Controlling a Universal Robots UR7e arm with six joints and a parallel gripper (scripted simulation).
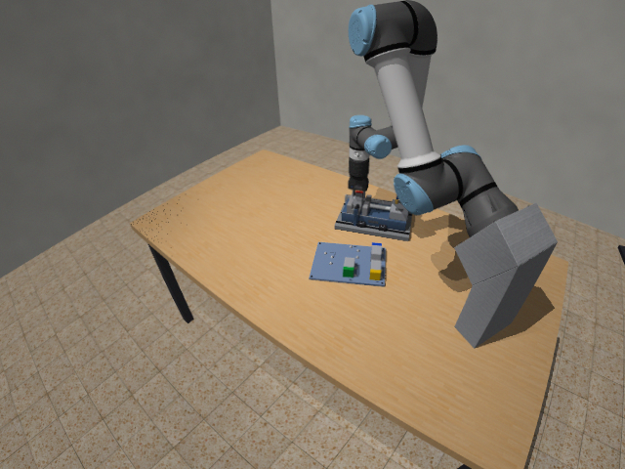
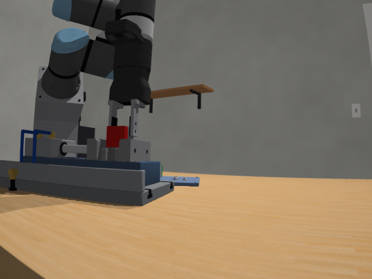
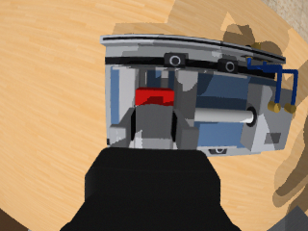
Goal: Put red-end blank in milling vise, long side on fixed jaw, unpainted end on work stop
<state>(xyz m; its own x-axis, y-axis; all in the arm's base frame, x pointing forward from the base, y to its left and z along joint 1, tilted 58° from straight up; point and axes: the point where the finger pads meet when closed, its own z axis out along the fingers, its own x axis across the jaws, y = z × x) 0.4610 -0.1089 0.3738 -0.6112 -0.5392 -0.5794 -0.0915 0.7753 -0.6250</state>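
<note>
Right now the fixed jaw is 3 cm ahead of my hand and 4 cm below it. From my hand the other things lie so: grey rod: 9 cm behind, 1 cm to the right, 4 cm below; work stop: 1 cm behind, 5 cm to the left, 3 cm below; moving jaw: 3 cm behind, 1 cm to the right, 4 cm below.
</note>
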